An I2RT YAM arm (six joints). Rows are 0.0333 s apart.
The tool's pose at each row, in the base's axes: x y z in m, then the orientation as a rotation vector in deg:
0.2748 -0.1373 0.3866 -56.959 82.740 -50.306
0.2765 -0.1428 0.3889 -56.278 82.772 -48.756
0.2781 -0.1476 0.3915 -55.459 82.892 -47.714
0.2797 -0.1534 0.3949 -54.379 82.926 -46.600
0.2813 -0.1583 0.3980 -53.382 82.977 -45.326
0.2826 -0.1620 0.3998 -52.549 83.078 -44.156
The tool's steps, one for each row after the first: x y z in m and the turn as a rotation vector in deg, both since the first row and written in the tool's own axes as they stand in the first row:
0.0042 -0.0043 0.0014 -0.225 -0.715 1.337
0.0077 -0.0087 0.0026 -0.212 -1.073 2.486
0.0118 -0.0141 0.0038 -0.032 -1.497 3.830
0.0152 -0.0189 0.0050 0.018 -1.994 5.220
0.0179 -0.0221 0.0061 -0.020 -2.414 6.454

